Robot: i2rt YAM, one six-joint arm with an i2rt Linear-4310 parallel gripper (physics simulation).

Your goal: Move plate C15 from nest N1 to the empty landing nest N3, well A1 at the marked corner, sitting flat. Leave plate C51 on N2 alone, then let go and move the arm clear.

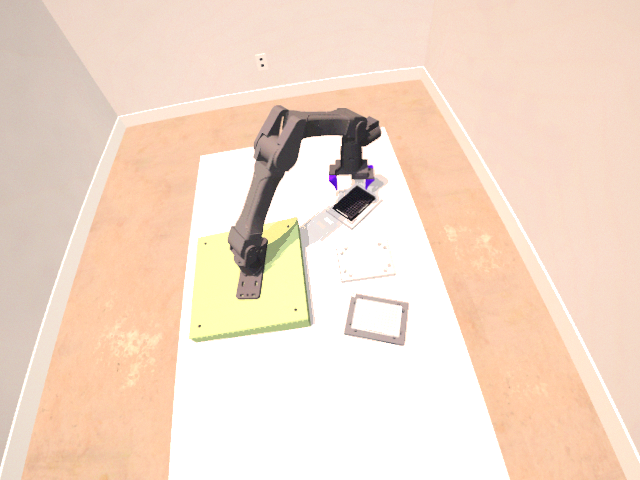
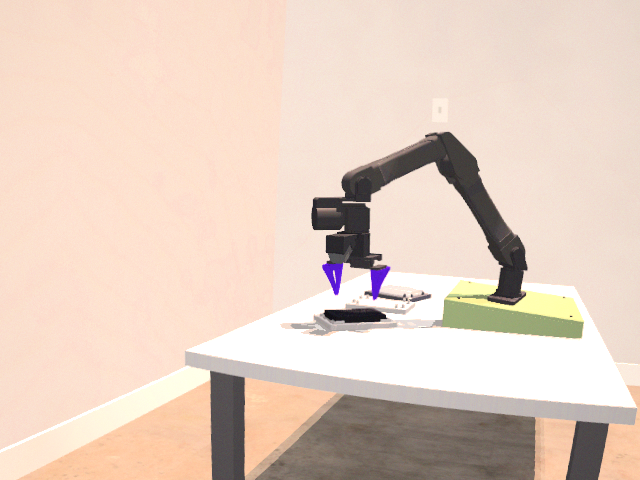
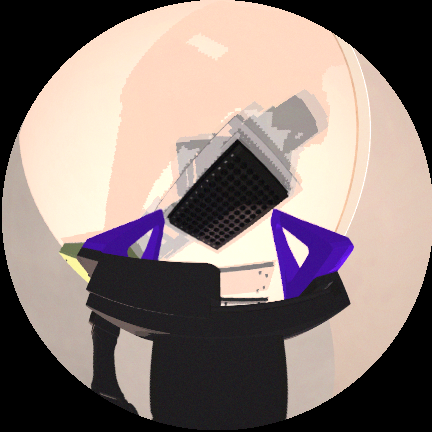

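A black well plate (image 1: 354,202) (image 2: 356,315) (image 3: 227,200) lies on a pale nest (image 1: 351,223) (image 2: 351,324). My gripper (image 1: 352,187) (image 2: 355,296) (image 3: 217,214) is open and empty, with its purple fingertips above this plate; the plate's sides run diagonally to the line between the fingertips. A white nest with small pegs (image 1: 367,260) (image 2: 379,308) (image 3: 242,282) stands empty beside it. A white plate (image 1: 377,316) (image 2: 400,290) sits on a dark grey nest (image 1: 374,336). The plate and nest labels and the A1 mark cannot be read.
The arm's base stands on a yellow-green block (image 1: 279,304) (image 2: 511,322) beside the nests. The white table (image 1: 310,413) (image 2: 465,366) has an edge beyond the black plate. Arm shadows fall around the black plate.
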